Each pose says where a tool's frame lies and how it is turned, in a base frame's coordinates. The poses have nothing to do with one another.
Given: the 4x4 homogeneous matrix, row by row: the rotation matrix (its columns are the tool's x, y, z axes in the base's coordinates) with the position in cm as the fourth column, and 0 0 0 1 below. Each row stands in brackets.
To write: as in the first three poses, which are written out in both.
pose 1, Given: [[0.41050 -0.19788 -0.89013 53.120], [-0.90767 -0.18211 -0.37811 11.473], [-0.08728 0.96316 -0.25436 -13.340], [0 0 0 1]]
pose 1, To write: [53.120 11.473 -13.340], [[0.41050 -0.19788 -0.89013], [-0.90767 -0.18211 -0.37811], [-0.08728 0.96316 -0.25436]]
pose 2, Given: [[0.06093 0.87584 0.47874 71.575], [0.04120 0.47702 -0.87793 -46.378], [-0.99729 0.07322 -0.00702 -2.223], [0 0 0 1]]
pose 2, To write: [71.575 -46.378 -2.223], [[0.06093 0.87584 0.47874], [0.04120 0.47702 -0.87793], [-0.99729 0.07322 -0.00702]]
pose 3, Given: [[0.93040 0.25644 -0.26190 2.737], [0.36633 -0.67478 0.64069 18.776], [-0.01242 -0.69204 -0.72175 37.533], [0 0 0 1]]
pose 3, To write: [2.737 18.776 37.533], [[0.93040 0.25644 -0.26190], [0.36633 -0.67478 0.64069], [-0.01242 -0.69204 -0.72175]]
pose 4, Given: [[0.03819 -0.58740 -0.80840 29.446], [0.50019 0.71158 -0.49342 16.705], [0.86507 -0.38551 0.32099 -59.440], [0 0 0 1]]
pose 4, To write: [29.446 16.705 -59.440], [[0.03819 -0.58740 -0.80840], [0.50019 0.71158 -0.49342], [0.86507 -0.38551 0.32099]]
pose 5, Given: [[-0.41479 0.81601 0.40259 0.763], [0.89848 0.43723 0.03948 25.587], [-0.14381 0.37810 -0.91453 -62.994], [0 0 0 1]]
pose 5, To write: [0.763 25.587 -62.994], [[-0.41479 0.81601 0.40259], [0.89848 0.43723 0.03948], [-0.14381 0.37810 -0.91453]]
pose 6, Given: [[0.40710 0.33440 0.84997 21.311], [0.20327 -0.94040 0.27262 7.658], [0.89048 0.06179 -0.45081 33.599], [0 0 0 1]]
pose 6, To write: [21.311 7.658 33.599], [[0.40710 0.33440 0.84997], [0.20327 -0.94040 0.27262], [0.89048 0.06179 -0.45081]]
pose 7, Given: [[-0.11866 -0.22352 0.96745 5.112], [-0.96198 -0.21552 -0.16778 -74.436], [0.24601 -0.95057 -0.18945 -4.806], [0 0 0 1]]
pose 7, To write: [5.112 -74.436 -4.806], [[-0.11866 -0.22352 0.96745], [-0.96198 -0.21552 -0.16778], [0.24601 -0.95057 -0.18945]]
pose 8, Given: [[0.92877 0.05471 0.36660 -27.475], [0.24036 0.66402 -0.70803 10.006], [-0.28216 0.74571 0.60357 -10.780], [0 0 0 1]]
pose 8, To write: [-27.475 10.006 -10.780], [[0.92877 0.05471 0.36660], [0.24036 0.66402 -0.70803], [-0.28216 0.74571 0.60357]]
